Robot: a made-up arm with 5 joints. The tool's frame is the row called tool. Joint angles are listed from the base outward.
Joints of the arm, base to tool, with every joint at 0 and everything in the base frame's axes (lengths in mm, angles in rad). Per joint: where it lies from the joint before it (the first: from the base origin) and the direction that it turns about. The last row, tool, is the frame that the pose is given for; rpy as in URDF.
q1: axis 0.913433 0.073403 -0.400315 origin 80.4 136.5 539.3
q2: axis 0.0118 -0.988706 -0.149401 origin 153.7 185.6 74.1
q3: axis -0.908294 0.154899 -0.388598 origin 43.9 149 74
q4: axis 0 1 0 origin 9 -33 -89.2
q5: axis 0.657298 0.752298 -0.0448 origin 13.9 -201.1 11
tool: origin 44.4 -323 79.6 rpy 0 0 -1.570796
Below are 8 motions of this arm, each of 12 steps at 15 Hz.
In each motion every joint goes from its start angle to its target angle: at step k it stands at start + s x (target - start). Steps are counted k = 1, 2, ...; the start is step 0. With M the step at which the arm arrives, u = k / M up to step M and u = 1 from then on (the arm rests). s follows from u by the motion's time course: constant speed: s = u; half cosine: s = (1 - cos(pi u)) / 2; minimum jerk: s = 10 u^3 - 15 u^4 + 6 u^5.
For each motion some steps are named. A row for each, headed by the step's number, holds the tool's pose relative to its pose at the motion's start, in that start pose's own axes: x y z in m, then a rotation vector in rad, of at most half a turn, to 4 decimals.
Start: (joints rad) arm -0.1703 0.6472 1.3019 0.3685 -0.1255
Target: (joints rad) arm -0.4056 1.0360 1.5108 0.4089 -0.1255
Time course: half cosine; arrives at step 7
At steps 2, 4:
2: 0.0043 -0.0621 -0.0108 0.0318 0.0106 -0.0816
4: -0.0002 -0.1974 -0.0530 0.0965 0.0507 -0.2596

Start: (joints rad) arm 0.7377 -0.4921 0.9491 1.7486 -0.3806
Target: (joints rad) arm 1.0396 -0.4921 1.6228 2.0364 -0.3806
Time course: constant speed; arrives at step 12
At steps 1, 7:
1: 0.0128 -0.0113 -0.0114 -0.0431 0.0128 -0.0191
7: 0.0836 -0.0831 -0.0728 -0.3010 0.0945 -0.1318

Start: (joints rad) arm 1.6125 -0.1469 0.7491 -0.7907 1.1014
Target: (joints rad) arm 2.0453 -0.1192 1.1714 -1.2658 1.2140
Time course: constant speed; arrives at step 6
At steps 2, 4, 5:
2: 0.0291 -0.0141 0.0416 0.0635 0.0062 0.0036
4: 0.0619 -0.0234 0.0814 0.1124 0.0041 0.0111
5: 0.0796 -0.0260 0.1004 0.1312 0.0006 0.0170

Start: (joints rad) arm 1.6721 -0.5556 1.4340 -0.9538 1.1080
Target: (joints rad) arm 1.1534 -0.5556 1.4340 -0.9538 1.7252
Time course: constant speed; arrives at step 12
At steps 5, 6, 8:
5: -0.0988 -0.0351 0.0078 -0.1556 -0.0262 -0.0969
6: -0.1187 -0.0427 0.0069 -0.1845 -0.0295 -0.1200
8: -0.1586 -0.0583 0.0024 -0.2396 -0.0340 -0.1695

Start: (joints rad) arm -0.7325 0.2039 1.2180 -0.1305 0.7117
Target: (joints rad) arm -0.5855 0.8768 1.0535 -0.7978 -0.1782
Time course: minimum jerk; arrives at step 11
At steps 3, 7, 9, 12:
3: 0.0119 -0.0199 -0.0092 0.1945 0.0034 0.0091
7: 0.0235 -0.2088 -0.1291 1.1277 -0.0639 -0.2576
9: -0.0107 -0.2824 -0.2097 1.4206 -0.1364 -0.4630
12: -0.0216 -0.2963 -0.2290 1.4788 -0.1560 -0.5135

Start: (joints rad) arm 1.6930 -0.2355 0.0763 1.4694 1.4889
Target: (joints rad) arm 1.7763 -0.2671 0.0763 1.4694 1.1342
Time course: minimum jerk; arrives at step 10
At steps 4, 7, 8, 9, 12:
4: -0.0062 -0.0070 0.0317 0.0594 -0.0866 0.0038
7: -0.0220 -0.0202 0.0814 0.1564 -0.2286 0.0160
8: -0.0260 -0.0232 0.0910 0.1761 -0.2573 0.0194
9: -0.0280 -0.0246 0.0954 0.1853 -0.2708 0.0211
12: -0.0284 -0.0249 0.0962 0.1869 -0.2731 0.0214

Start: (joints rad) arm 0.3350 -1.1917 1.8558 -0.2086 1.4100
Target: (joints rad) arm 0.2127 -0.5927 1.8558 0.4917 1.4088
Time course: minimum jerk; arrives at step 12
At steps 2, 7, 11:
2: 0.0059 -0.0090 -0.0140 -0.0125 0.0293 -0.0242
7: 0.0212 -0.1704 -0.2685 -0.2586 0.5637 -0.3820
11: -0.0362 -0.2507 -0.3993 -0.4174 0.8738 -0.5194

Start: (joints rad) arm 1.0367 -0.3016 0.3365 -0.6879 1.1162
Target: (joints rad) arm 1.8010 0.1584 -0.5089 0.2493 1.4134
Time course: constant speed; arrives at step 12
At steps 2, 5, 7, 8, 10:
2: 0.0362 0.0307 -0.1109 -0.0939 0.3000 0.0369
5: 0.0130 0.0894 -0.2623 -0.2585 0.7094 0.1645
7: -0.0425 0.1309 -0.3353 -0.3767 0.9444 0.2964
8: -0.0779 0.1508 -0.3606 -0.4363 1.0475 0.3755
10: -0.1559 0.1877 -0.3868 -0.5533 1.2202 0.5574

